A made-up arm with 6 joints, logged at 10 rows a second.
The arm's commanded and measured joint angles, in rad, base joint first. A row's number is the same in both.
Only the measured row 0 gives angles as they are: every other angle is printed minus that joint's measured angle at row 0.
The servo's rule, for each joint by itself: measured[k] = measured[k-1] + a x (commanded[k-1-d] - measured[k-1]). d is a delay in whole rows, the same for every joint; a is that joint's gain. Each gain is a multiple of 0.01, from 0.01 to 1. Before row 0 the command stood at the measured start. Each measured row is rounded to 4 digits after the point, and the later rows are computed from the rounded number. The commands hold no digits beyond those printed.
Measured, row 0:
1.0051 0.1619 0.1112 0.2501 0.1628 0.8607
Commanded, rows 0 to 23:
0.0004 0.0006 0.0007 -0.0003 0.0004 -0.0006
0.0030 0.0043 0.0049 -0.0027 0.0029 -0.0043
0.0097 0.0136 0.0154 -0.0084 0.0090 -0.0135
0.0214 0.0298 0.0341 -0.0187 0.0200 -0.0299
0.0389 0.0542 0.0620 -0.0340 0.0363 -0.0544
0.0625 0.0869 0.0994 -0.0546 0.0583 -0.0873
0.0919 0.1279 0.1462 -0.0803 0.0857 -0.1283
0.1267 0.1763 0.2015 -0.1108 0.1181 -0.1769
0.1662 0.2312 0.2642 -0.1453 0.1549 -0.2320
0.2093 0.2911 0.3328 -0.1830 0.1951 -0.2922
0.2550 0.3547 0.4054 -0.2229 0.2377 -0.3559
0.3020 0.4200 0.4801 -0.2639 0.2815 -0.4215
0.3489 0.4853 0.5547 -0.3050 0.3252 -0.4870
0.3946 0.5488 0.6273 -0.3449 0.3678 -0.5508
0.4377 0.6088 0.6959 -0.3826 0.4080 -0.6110
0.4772 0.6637 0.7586 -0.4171 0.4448 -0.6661
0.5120 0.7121 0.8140 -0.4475 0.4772 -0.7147
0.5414 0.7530 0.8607 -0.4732 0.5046 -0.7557
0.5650 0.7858 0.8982 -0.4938 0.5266 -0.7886
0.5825 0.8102 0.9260 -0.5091 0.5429 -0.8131
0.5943 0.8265 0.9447 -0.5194 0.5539 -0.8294
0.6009 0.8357 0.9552 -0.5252 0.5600 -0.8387
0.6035 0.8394 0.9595 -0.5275 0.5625 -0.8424
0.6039 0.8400 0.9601 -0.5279 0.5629 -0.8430
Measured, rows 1 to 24:
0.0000 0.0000 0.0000 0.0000 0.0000 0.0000
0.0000 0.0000 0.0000 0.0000 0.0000 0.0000
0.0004 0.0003 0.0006 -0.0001 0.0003 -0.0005
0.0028 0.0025 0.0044 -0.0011 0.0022 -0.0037
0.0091 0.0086 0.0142 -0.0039 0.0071 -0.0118
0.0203 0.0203 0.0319 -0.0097 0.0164 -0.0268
0.0372 0.0389 0.0587 -0.0192 0.0307 -0.0497
0.0602 0.0653 0.0949 -0.0330 0.0506 -0.0809
0.0890 0.0997 0.1406 -0.0514 0.0759 -0.1202
0.1233 0.1418 0.1948 -0.0746 0.1063 -0.1673
0.1623 0.1910 0.2566 -0.1022 0.1413 -0.2210
0.2051 0.2461 0.3244 -0.1337 0.1800 -0.2801
0.2505 0.3058 0.3965 -0.1685 0.2215 -0.3430
0.2974 0.3686 0.4709 -0.2057 0.2647 -0.4082
0.3443 0.4328 0.5455 -0.2444 0.3083 -0.4736
0.3901 0.4966 0.6183 -0.2836 0.3511 -0.5377
0.4334 0.5583 0.6874 -0.3222 0.3921 -0.5985
0.4733 0.6163 0.7508 -0.3592 0.4300 -0.6546
0.5085 0.6690 0.8070 -0.3936 0.4640 -0.7045
0.5384 0.7152 0.8548 -0.4246 0.4932 -0.7470
0.5626 0.7540 0.8934 -0.4516 0.5172 -0.7815
0.5807 0.7849 0.9224 -0.4740 0.5357 -0.8077
0.5931 0.8078 0.9422 -0.4917 0.5488 -0.8257
0.6002 0.8231 0.9538 -0.5048 0.5569 -0.8365
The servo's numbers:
d 2
a 0.91 0.55 0.89 0.39 0.72 0.83

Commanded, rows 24 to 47:
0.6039 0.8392 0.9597 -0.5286 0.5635 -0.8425
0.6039 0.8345 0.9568 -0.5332 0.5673 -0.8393
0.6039 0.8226 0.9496 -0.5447 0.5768 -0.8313
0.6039 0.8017 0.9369 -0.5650 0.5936 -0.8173
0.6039 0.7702 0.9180 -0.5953 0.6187 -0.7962
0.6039 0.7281 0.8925 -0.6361 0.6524 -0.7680
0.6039 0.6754 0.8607 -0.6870 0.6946 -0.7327
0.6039 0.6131 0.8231 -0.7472 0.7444 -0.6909
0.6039 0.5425 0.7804 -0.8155 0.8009 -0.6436
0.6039 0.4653 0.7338 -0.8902 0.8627 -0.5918
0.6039 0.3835 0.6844 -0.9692 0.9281 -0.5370
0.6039 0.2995 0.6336 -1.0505 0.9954 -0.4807
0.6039 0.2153 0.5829 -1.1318 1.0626 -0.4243
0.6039 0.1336 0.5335 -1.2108 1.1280 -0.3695
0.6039 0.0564 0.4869 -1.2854 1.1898 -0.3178
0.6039 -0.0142 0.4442 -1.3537 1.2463 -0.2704
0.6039 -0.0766 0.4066 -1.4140 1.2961 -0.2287
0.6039 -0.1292 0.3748 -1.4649 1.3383 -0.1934
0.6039 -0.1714 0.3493 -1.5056 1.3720 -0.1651
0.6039 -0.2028 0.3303 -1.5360 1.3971 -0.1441
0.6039 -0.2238 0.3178 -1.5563 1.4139 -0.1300
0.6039 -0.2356 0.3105 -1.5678 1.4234 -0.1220
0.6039 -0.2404 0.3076 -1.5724 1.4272 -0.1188
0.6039 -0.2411 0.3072 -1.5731 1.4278 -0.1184
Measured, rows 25 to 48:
0.6032 0.8321 0.9589 -0.5137 0.5609 -0.8414
0.6038 0.8364 0.9600 -0.5192 0.5623 -0.8427
0.6039 0.8379 0.9597 -0.5229 0.5632 -0.8425
0.6039 0.8360 0.9571 -0.5269 0.5662 -0.8398
0.6039 0.8286 0.9504 -0.5338 0.5738 -0.8327
0.6039 0.8138 0.9384 -0.5460 0.5881 -0.8199
0.6039 0.7898 0.9202 -0.5652 0.6101 -0.8002
0.6039 0.7559 0.8955 -0.5929 0.6406 -0.7735
0.6039 0.7116 0.8645 -0.6296 0.6795 -0.7396
0.6039 0.6574 0.8277 -0.6755 0.7262 -0.6992
0.6039 0.5942 0.7856 -0.7301 0.7800 -0.6531
0.6039 0.5233 0.7395 -0.7925 0.8395 -0.6022
0.6039 0.4464 0.6905 -0.8614 0.9033 -0.5481
0.6039 0.3656 0.6399 -0.9351 0.9696 -0.4922
0.6039 0.2829 0.5892 -1.0118 1.0366 -0.4358
0.6039 0.2008 0.5396 -1.0894 1.1024 -0.3808
0.6039 0.1214 0.4927 -1.1658 1.1653 -0.3285
0.6039 0.0468 0.4495 -1.2391 1.2236 -0.2803
0.6039 -0.0211 0.4113 -1.3073 1.2758 -0.2375
0.6039 -0.0806 0.3788 -1.3688 1.3208 -0.2009
0.6039 -0.1305 0.3525 -1.4222 1.3577 -0.1712
0.6039 -0.1703 0.3327 -1.4666 1.3861 -0.1487
0.6039 -0.1997 0.3194 -1.5016 1.4061 -0.1332
0.6039 -0.2194 0.3115 -1.5274 1.4186 -0.1239

